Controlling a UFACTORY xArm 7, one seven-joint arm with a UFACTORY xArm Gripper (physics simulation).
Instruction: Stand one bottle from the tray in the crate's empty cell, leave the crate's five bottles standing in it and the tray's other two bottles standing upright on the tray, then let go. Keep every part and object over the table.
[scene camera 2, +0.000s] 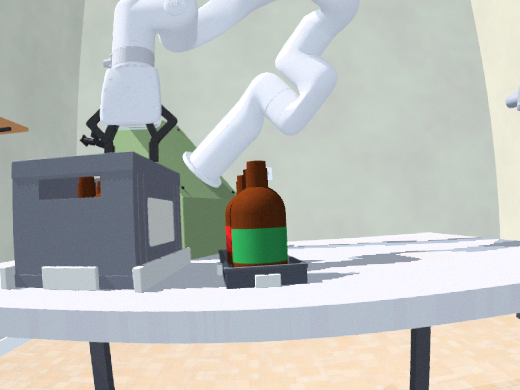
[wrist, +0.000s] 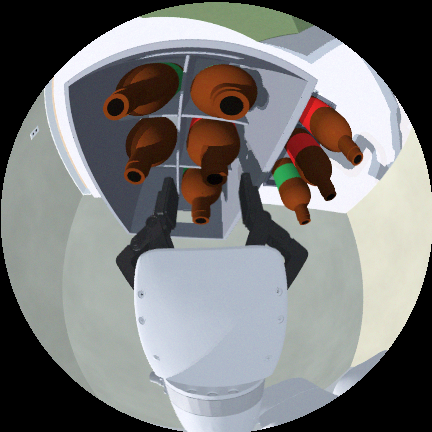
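Note:
My gripper is open and empty, pointing down at the grey crate; its tips are near rim height in the scene view. In the wrist view, several brown bottles stand in the crate's cells. A near bottle and the one behind it show between the fingers, not gripped. The empty cell is the near left one, beside the left finger. On the dark tray stand a green-label bottle and two red-label bottles, upright, partly hidden in the scene view.
Pale guide strips edge the crate's base. A green sloped block stands behind the crate. The white table's front edge runs close to the crate and tray. Another white arm-like part hangs above and behind the tray.

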